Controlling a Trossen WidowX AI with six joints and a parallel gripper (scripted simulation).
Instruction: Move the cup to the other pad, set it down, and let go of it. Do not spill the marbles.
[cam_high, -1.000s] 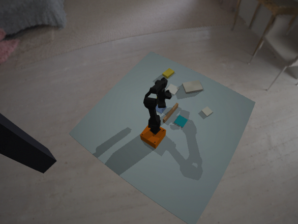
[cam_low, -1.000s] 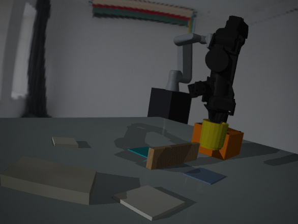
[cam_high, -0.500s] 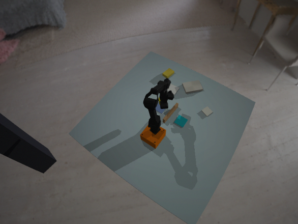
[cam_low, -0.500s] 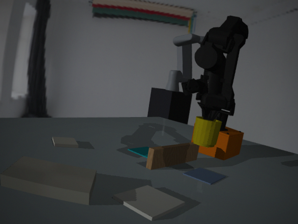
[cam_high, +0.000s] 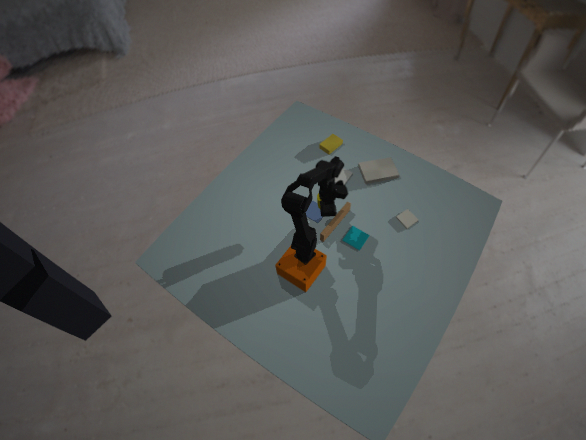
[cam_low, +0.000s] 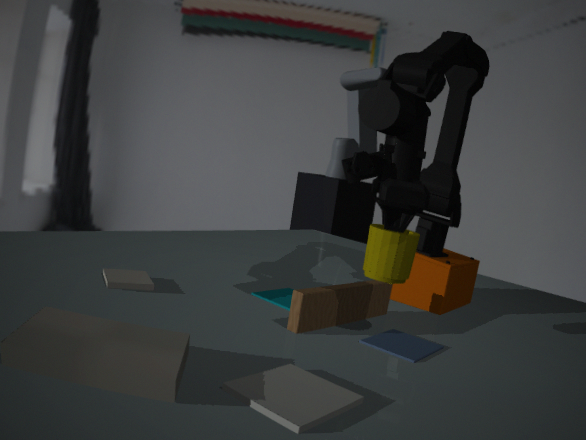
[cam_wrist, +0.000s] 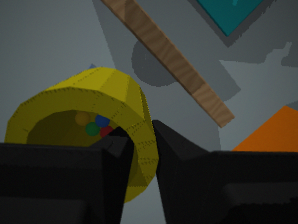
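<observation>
My gripper tip is now 16 cm to the left of the teal pad, 13 cm above it and 2 cm short of it. Round my gripper tip: blue pad 13 cm below, 7 cm to the left, 1 cm ahead; wooden block 10 cm below, 5 cm to the right, 2 cm ahead; yellow cup 2 cm to the left, 2 cm ahead.
</observation>
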